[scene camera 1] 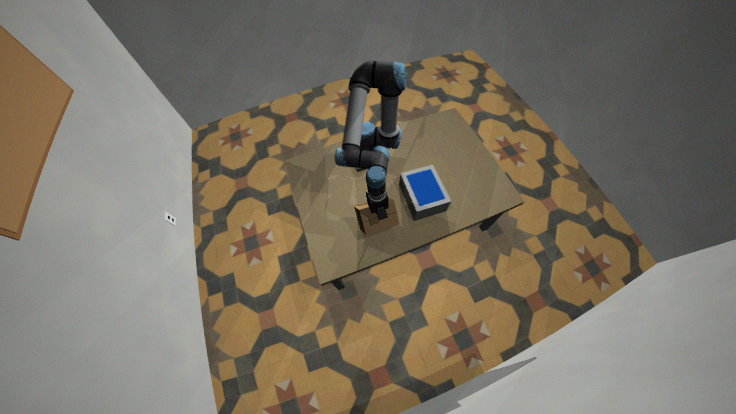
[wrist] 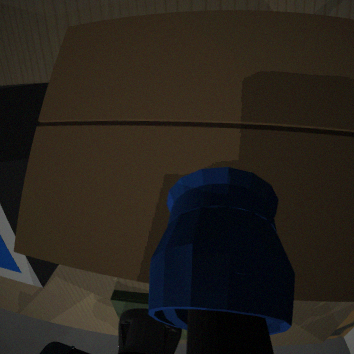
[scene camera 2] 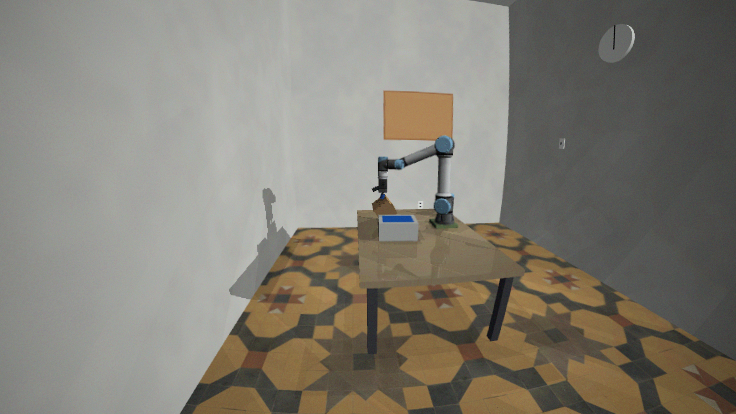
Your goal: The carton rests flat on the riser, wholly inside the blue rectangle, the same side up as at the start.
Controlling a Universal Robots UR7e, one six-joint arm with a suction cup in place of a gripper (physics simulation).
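Frame: origin at the arm's base, x ahead, y left, z up, level; millimetres.
Seen in the pictures: hand at its tool point: (wrist: 214,225) (scene camera 2: 382,198); arm's base at its link origin: (wrist: 150,323) (scene camera 2: 444,221).
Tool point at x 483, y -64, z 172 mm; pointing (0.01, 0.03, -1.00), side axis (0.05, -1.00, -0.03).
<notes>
Offsets run from my tool point to a thing's top centre. Level surfaces: height alone.
The brown carton {dx -13, dy -6, dz +15 mm} (scene camera 1: 370,223) (scene camera 2: 383,207) (wrist: 125,85) hangs tilted from my suction cup (scene camera 2: 382,196) (wrist: 223,200). The blue cup is against its seamed top face, to one side of the dark seam, so my gripper is shut on the carton. The carton is low over the table, beside the riser; its lower edge is hidden behind the riser in scene camera 2, so I cannot tell whether it touches the table. The pale grey riser {dx -96, dy +296, dz -78 mm} (scene camera 1: 434,209) (scene camera 2: 398,231) (wrist: 24,278) stands on the table with the blue rectangle (scene camera 1: 426,187) (scene camera 2: 397,218) (wrist: 7,259) on its top.
The wooden table {dz -198 mm} (scene camera 1: 478,180) (scene camera 2: 437,262) carries the arm's green base plate (scene camera 2: 443,223). The arm's upright link (scene camera 1: 389,113) (scene camera 2: 443,175) rises behind the carton and riser in scene camera 1. An orange board (scene camera 1: 28,128) (scene camera 2: 417,114) hangs on the wall.
</notes>
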